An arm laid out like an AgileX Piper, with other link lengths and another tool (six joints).
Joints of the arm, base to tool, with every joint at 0 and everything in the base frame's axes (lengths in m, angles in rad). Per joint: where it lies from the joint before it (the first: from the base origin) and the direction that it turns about. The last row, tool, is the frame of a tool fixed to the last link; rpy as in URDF.
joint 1: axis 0 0 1 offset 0 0 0.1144
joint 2: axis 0 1 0 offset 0 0 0
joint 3: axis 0 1 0 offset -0.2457 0 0.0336
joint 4: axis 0.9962 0 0.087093 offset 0.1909 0 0.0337
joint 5: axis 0 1 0 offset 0 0 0
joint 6: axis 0.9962 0 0.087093 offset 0.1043 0 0.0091
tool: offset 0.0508 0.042 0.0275 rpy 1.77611 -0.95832 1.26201
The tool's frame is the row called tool.
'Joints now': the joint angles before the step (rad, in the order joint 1, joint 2, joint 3, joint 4, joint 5, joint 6). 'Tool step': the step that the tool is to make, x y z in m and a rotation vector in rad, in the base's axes. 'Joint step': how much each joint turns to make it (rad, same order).
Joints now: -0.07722 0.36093 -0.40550 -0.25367 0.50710 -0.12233
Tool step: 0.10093 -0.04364 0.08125 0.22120 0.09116 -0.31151
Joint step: 0.00004 0.60427 -0.56687 -0.24056 0.19316 0.50351
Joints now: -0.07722 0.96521 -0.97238 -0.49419 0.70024 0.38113
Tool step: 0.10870 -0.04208 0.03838 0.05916 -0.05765 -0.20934
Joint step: -0.03058 0.47677 -0.50266 -0.14242 0.07738 0.25249
